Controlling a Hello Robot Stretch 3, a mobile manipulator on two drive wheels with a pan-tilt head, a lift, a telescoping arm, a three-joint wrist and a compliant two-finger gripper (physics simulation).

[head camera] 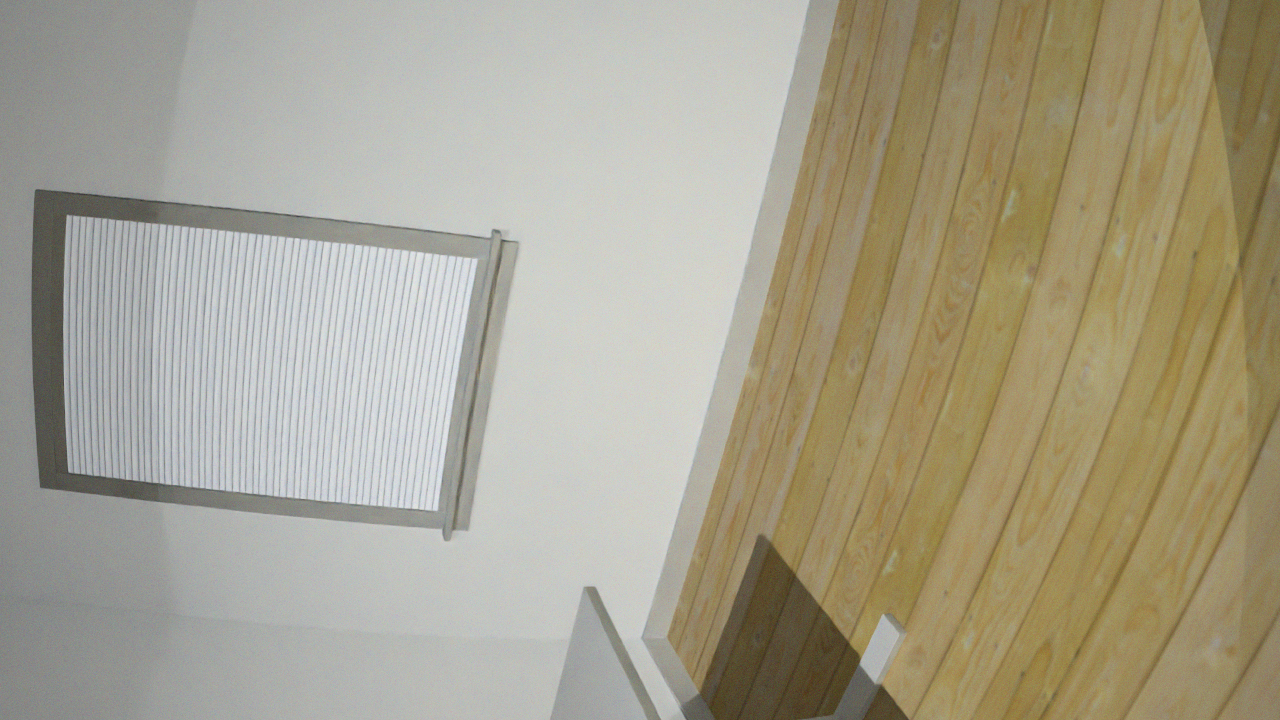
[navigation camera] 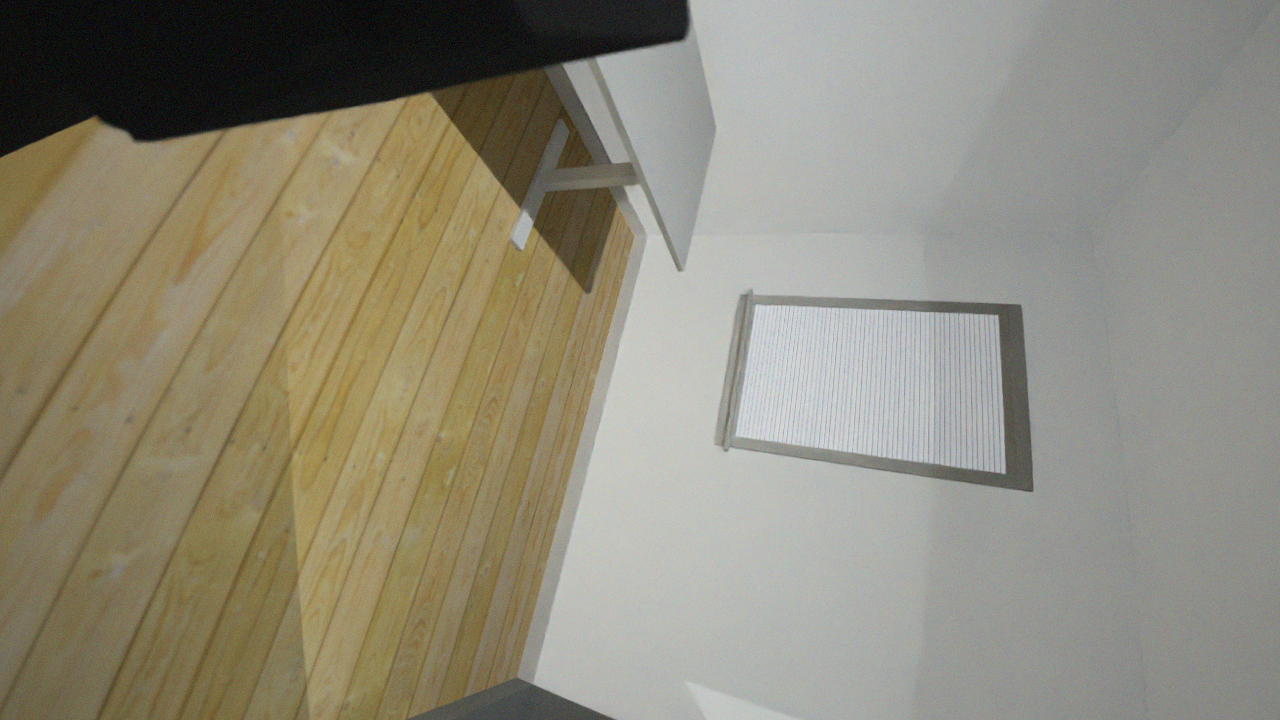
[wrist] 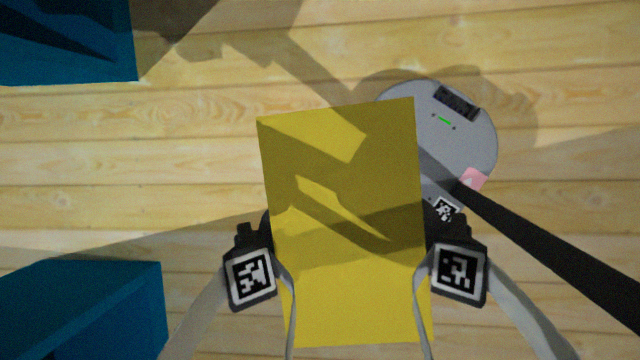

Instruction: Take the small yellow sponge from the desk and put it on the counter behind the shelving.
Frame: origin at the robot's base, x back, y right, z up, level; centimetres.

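Seen in the pictures: gripper, fingertip midpoint: (wrist: 348,225).
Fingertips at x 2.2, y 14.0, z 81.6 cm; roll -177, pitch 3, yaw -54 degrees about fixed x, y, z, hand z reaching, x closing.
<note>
Pixels of each thing's top centre, then the offset from my fingertips to it. "spot": a spot on its surface instead. Level surfaces: height alone.
- yellow sponge at its top centre: (wrist: 344,234) dx +1.0, dy +0.6, dz +4.9 cm
- blue piece at a spot on its surface: (wrist: 105,70) spot: dx -19.9, dy +70.5, dz -68.4 cm
- white table at its surface level: dz -9.6 cm
- plank floor at its surface level: dz -81.5 cm
My gripper (wrist: 348,225) is shut on the yellow sponge (wrist: 345,300), with one fingertip on each side of it. In the wrist view the sponge hangs above the wooden floor, and the far end of it covers part of my round grey base (wrist: 465,145). Blue shelving (wrist: 120,305) shows at the lower left of the wrist view, and another blue piece (wrist: 105,70) at the upper left; both are apart from the sponge. A white table (head camera: 599,671) (navigation camera: 666,134) stands near the room corner. I cannot tell whether it is the desk or the counter.
A framed window with a blind (head camera: 268,358) (navigation camera: 877,385) is on the pale wall (head camera: 626,268) (navigation camera: 671,537). The plank floor (head camera: 984,313) (navigation camera: 402,447) runs to the wall. A grey edge (navigation camera: 528,702) shows at the bottom of the navigation view, and a black part (navigation camera: 313,53) at its top left.
</note>
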